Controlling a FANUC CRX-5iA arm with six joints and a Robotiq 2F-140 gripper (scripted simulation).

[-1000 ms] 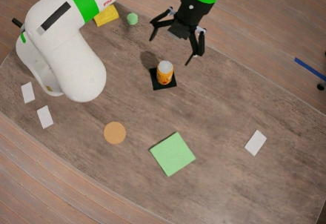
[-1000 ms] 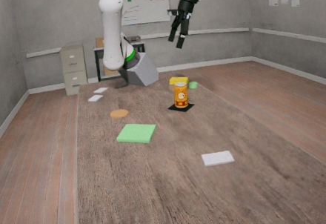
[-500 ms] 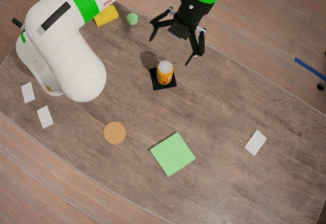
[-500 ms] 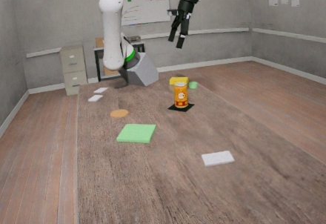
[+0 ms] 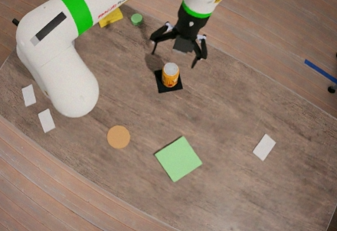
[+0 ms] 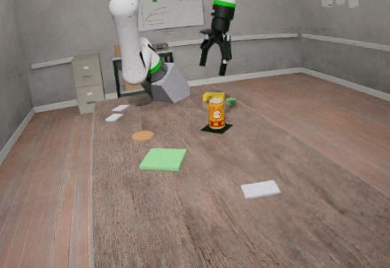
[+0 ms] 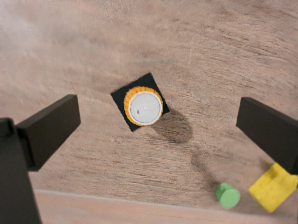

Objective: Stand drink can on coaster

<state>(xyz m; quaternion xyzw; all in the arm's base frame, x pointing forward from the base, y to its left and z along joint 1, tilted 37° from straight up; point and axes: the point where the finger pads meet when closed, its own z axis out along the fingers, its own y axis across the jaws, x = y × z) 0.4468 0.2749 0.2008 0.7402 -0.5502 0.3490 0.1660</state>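
Now: the orange drink can 20 cm below my hand, 1 cm to the left of it and 1 cm behind it. The rest, counted from my hand: round cork coaster (32 cm to the right, 27 cm below, 7 cm behind); then green square pad (27 cm to the right, 26 cm below, 19 cm ahead); then black square coaster (27 cm below, 1 cm to the left, 1 cm behind).
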